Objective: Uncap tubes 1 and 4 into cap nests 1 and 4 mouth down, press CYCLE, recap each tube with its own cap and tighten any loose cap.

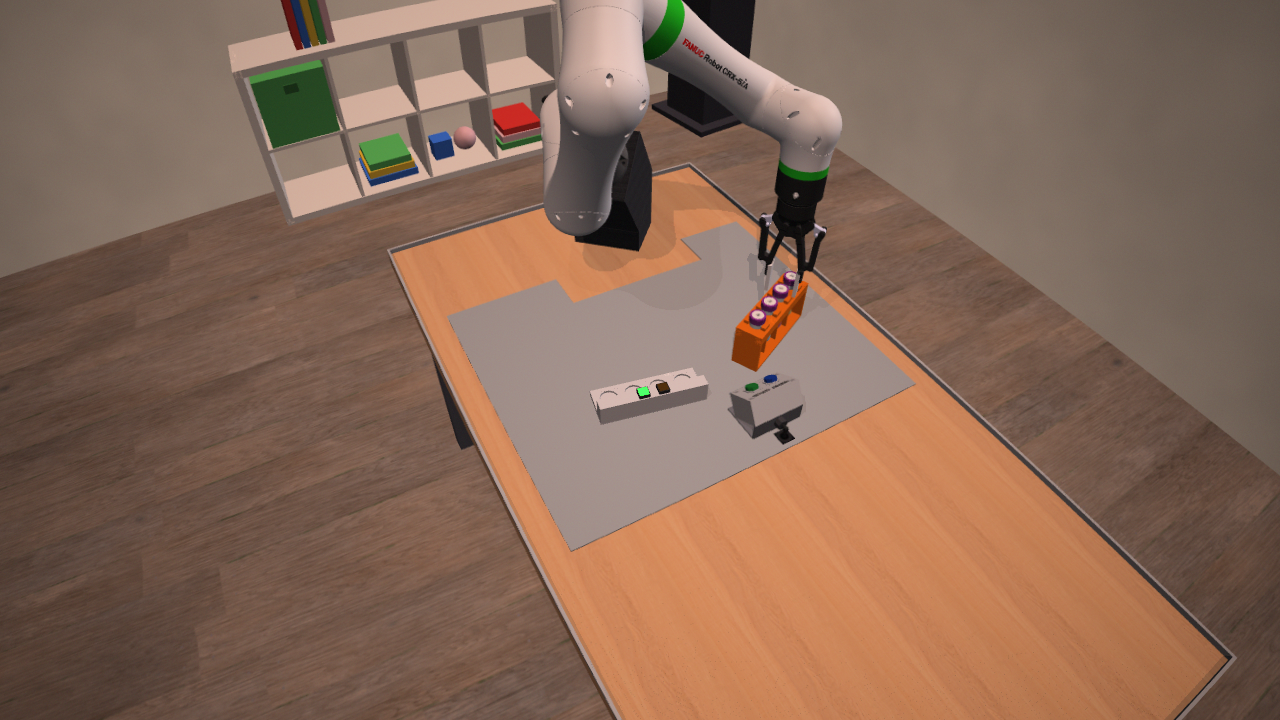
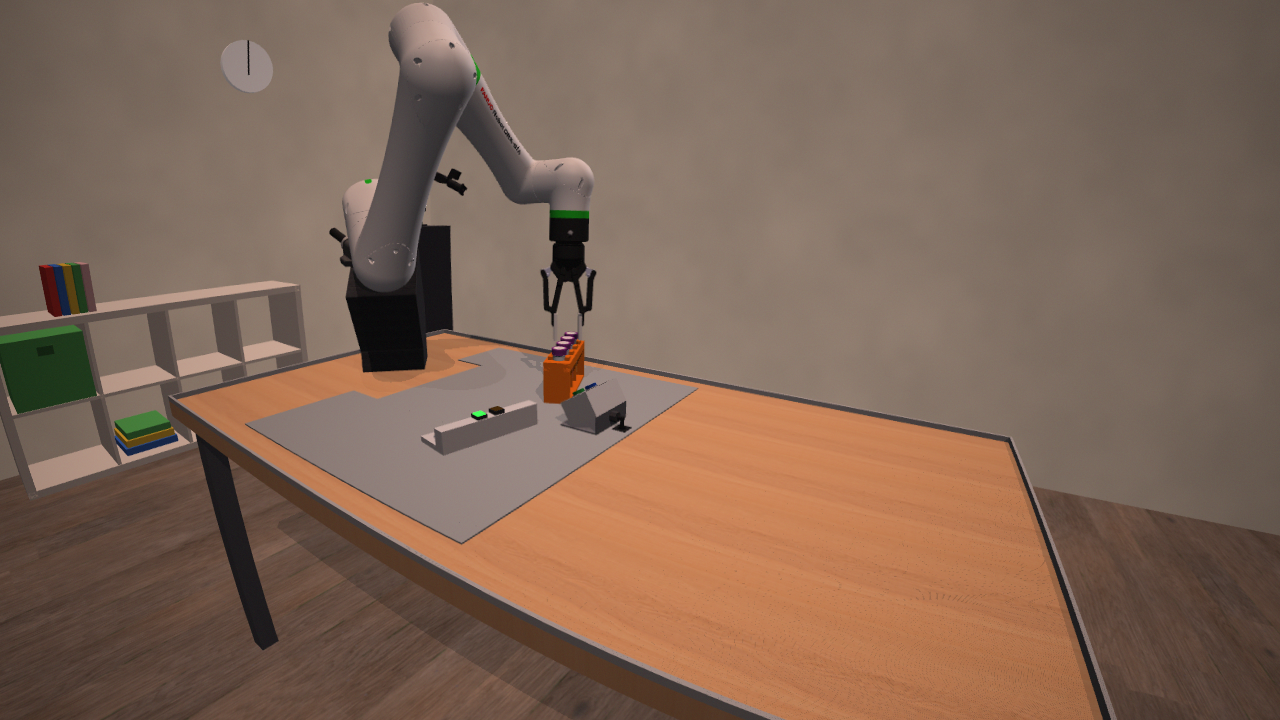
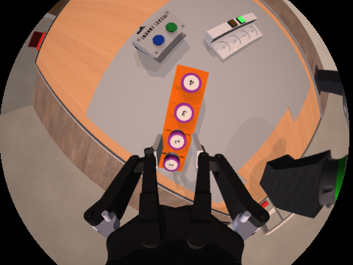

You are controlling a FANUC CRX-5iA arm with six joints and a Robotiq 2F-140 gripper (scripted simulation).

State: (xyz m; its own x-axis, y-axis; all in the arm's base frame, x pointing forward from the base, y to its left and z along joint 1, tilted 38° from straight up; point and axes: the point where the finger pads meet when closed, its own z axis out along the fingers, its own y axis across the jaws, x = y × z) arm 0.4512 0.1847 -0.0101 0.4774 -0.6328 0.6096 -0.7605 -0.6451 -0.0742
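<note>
My gripper is now 20 cm to the left of the green key, 14 cm short of it and 8 cm above it. Also, from my hand: small grey desk 19 cm to the right, 16 cm ahead, 9 cm below; table edge 20 cm to the left, 19 cm ahead, 14 cm below; blue key 16 cm to the right, 14 cm ahead, 8 cm below.
</note>
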